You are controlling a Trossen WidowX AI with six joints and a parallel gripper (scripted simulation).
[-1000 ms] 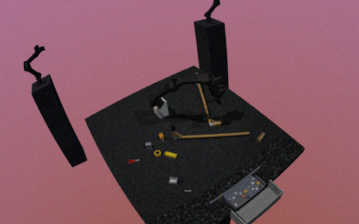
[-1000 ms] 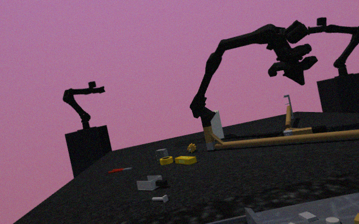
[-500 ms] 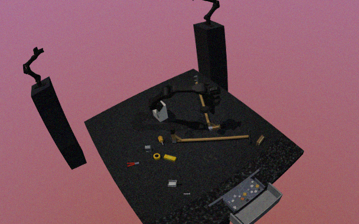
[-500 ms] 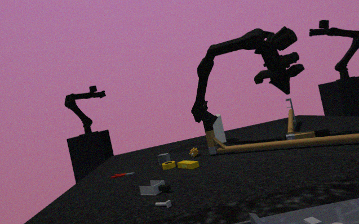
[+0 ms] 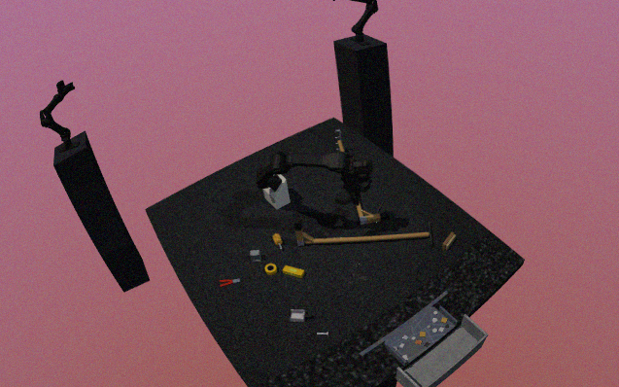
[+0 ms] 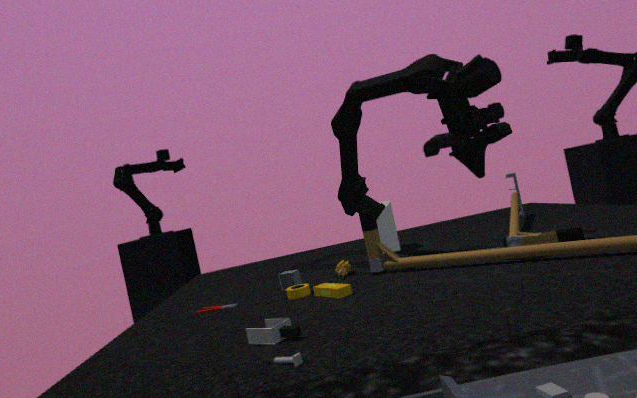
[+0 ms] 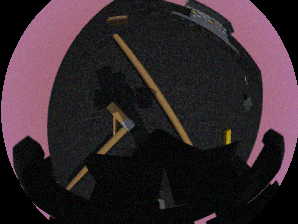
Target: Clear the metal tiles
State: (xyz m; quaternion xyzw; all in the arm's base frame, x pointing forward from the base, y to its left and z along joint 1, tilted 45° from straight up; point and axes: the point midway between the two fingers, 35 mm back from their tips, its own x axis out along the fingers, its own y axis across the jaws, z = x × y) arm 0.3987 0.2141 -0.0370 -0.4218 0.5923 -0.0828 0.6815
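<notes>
The long scraper is 110 mm below my gripper tip and 60 mm ahead of it. The rest, counted from my gripper tip: yellow tape ring (420 mm to the right, 160 mm below, 40 mm behind); yellow block (350 mm to the right, 150 mm below, 40 mm ahead); yellow-handled screwdriver (320 mm to the right, 160 mm behind, 150 mm below).
</notes>
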